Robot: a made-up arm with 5 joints.
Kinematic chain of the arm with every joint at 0, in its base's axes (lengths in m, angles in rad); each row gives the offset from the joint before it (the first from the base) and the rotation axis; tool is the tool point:
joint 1: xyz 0 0 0.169 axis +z
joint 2: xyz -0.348 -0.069 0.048 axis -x
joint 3: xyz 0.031 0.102 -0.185 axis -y
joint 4: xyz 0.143 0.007 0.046 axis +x
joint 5: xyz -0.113 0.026 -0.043 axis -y
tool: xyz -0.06 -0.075 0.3
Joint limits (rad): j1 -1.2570..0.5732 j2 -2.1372..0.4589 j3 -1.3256..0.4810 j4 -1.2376..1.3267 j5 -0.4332..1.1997
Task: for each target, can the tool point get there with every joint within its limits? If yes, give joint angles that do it. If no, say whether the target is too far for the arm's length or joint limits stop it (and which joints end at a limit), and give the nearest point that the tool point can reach.
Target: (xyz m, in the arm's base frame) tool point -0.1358 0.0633 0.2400
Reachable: yes | joints -1.0304 -1.0150 -1.0251 0.2048 0.1677
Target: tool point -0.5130 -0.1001 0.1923
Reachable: yes | joints 0.1072 -0.6499 -0.3392 0.8375 0.8996
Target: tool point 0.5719 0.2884 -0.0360
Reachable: no: joint limits stop it (at a limit: joint 1, joint 3, joint 4, joint 5) | nearest point 0.2648 0.2143 0.0775 | short by 0.336 m
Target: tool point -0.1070 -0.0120 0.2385
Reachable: yes | joints -0.5444 -1.3097 -0.8667 0.1491 -0.1227
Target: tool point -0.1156 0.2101 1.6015
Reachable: no: too far | nearest point -0.0802 0.1023 0.6276 | short by 0.980 m
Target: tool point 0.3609 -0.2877 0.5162
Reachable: no: joint limits stop it (at a limit: joint 1, joint 2, joint 5) | nearest point 0.0247 -0.2081 0.4465 | short by 0.352 m
